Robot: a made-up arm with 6 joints.
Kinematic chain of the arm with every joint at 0, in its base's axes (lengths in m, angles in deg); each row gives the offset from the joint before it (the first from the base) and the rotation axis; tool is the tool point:
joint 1: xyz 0 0 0.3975 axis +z
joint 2: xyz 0 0 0 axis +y
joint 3: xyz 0 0 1.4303 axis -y
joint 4: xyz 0 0 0 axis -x
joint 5: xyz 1.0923 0 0 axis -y
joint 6: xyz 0 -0.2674 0 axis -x
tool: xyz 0 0 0
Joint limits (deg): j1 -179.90..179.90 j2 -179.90..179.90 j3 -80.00..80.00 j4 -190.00..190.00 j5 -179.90..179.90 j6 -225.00..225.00
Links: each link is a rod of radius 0.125 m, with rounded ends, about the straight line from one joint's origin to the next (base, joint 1, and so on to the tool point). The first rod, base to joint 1, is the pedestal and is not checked.
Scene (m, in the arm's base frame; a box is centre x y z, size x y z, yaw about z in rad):
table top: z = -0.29
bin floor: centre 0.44 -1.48 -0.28 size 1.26 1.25 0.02 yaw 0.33
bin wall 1: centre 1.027 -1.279 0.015 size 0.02 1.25 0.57 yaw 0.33
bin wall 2: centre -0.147 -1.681 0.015 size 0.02 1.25 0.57 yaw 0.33
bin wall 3: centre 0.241 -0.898 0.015 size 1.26 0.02 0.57 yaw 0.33
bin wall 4: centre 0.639 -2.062 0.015 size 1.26 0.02 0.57 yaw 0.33
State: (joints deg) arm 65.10 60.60 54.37 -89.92 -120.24 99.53
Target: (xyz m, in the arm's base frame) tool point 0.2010 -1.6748 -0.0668
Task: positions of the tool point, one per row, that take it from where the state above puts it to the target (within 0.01 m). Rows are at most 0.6 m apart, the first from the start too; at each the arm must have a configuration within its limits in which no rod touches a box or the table.
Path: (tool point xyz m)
1: 1.4412 1.7379 0.7011
2: 1.7964 1.2845 0.6877
3: 2.0149 0.7653 0.6746
4: 2.0868 0.2196 0.6628
5: 2.0138 -0.3117 0.6518
6: 1.8084 -0.7909 0.6419
7: 1.4928 -1.1861 0.6332
8: 1.0965 -1.4730 0.6251
9: 0.6540 -1.6371 0.6185
10: 0.2011 -1.6748 0.6131
11: 0.2067 -1.7083 0.2753
12: 0.2009 -1.6748 -0.0670

